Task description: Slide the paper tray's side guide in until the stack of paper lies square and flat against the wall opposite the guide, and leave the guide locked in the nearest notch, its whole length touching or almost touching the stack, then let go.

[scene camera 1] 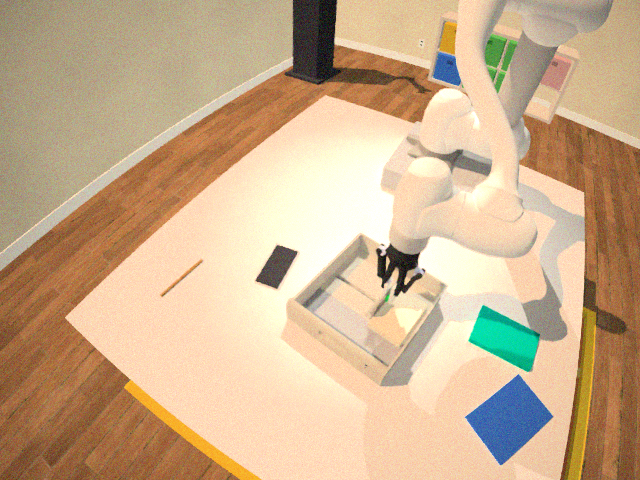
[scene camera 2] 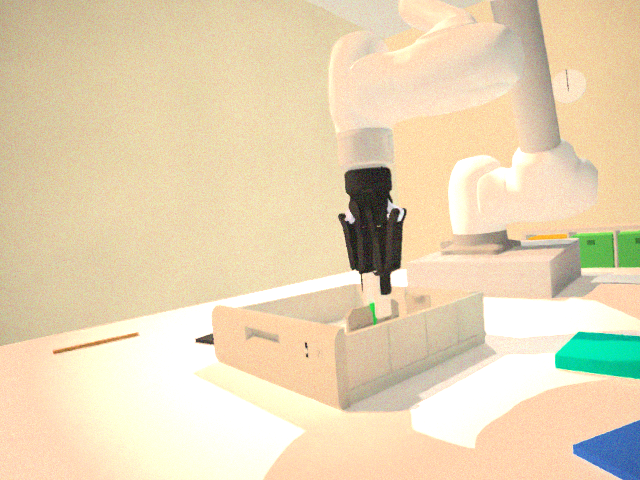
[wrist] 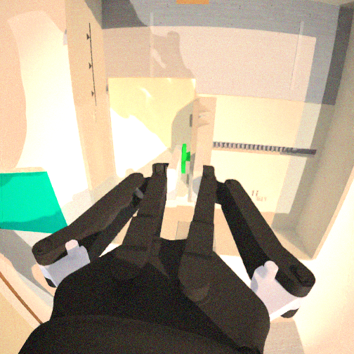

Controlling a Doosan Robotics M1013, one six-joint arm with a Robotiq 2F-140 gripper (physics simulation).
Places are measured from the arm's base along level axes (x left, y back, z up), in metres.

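Pixels of known places: gripper, fingertip midpoint: (scene camera 1: 387, 297) (scene camera 2: 378, 315); arm's base at its link origin: (scene camera 1: 435, 152) (scene camera 2: 480, 249).
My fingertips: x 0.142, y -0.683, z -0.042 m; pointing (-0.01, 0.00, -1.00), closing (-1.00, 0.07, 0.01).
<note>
For each thing: its middle in the pictures, then the offset to it from my fingertips. "spot": a spot on its surface instead.
- pale open paper tray at the middle of its body: (scene camera 2: 348, 324) (scene camera 1: 369, 302) dz -0.011, dx -0.035, dy -0.034 m
- green tab at a spot on its surface: (scene camera 2: 372, 313) (scene camera 1: 385, 299) spot: dz +0.005, dx -0.002, dy -0.012 m
- pale yellow paper stack at the middle of its body: (scene camera 1: 398, 315) dz -0.030, dx +0.049, dy -0.014 m
- teal block at the middle of its body: (scene camera 1: 505, 337) dz -0.050, dx +0.355, dy +0.110 m
- blue block at the middle of its body: (scene camera 1: 510, 417) dz -0.055, dx +0.449, dy -0.103 m
- black tablet at the middle of its body: (scene camera 1: 277, 265) dz -0.055, dx -0.338, dy -0.063 m
- thin brown stick at the middle of its body: (scene camera 2: 97, 342) (scene camera 1: 181, 277) dz -0.055, dx -0.544, dy -0.276 m
The pale open paper tray (scene camera 1: 336, 338) (scene camera 2: 279, 351) (wrist: 340, 165) sits on the table. Its upright side guide (scene camera 1: 376, 308) (scene camera 2: 357, 319) (wrist: 204, 132) has a green tab (scene camera 1: 387, 297) (scene camera 2: 372, 313) (wrist: 184, 158) on its stack side. The pale yellow paper stack (scene camera 1: 398, 322) (wrist: 150, 107) lies between guide and opposite wall; in the wrist view its edges look square, against or very near both. A notched strip (wrist: 250, 147) runs across the floor beyond the guide. My gripper (scene camera 1: 390, 290) (scene camera 2: 373, 290) (wrist: 189, 157) is empty, fingers a little apart, above the tab. The fingers hide the stack's near end.
A teal block (scene camera 1: 505, 338) (scene camera 2: 599, 353) (wrist: 27, 200) and a blue block (scene camera 1: 509, 419) (scene camera 2: 615, 448) lie on the tray's stack side. A black tablet (scene camera 1: 277, 266) and a thin brown stick (scene camera 1: 181, 277) (scene camera 2: 95, 343) lie on the other side.
</note>
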